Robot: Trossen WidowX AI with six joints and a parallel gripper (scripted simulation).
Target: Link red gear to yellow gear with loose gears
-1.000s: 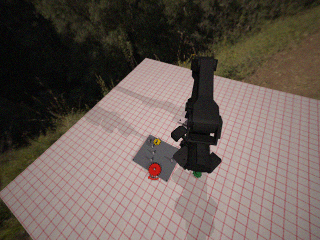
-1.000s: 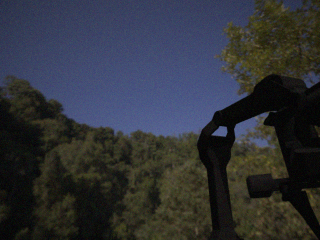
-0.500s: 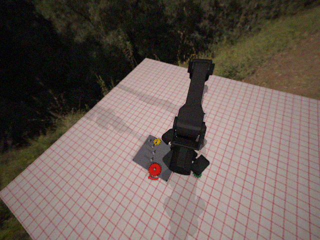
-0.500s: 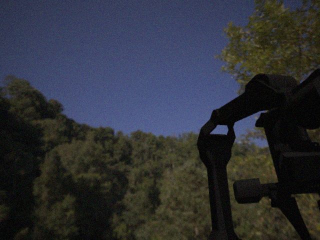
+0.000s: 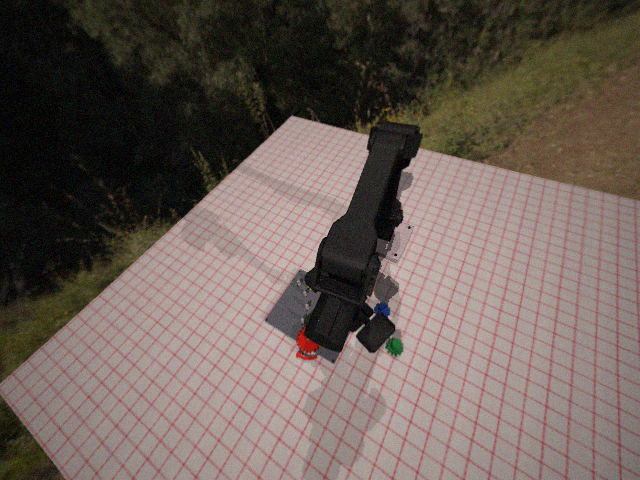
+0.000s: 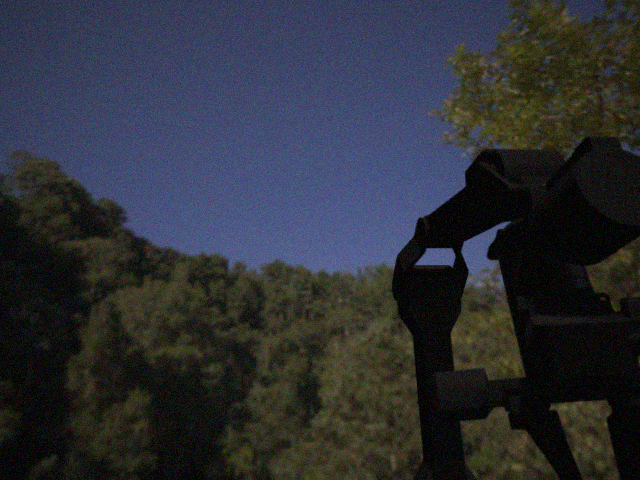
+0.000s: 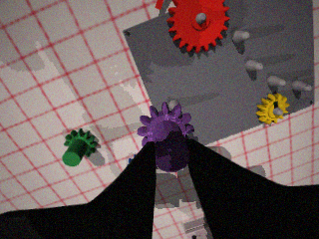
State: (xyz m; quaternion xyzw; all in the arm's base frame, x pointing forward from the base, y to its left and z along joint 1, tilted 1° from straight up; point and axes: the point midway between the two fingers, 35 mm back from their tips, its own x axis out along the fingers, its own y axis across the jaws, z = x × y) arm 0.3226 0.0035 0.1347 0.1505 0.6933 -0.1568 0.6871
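The red gear is 60 mm ahead of my gripper tip, 80 mm to the right of it and 110 mm below it. Also, from my gripper tip: green gear 10 mm behind, 120 mm to the left, 110 mm below; then purple gear 10 mm below; then blue gear 80 mm behind, 70 mm to the left, 110 mm below.
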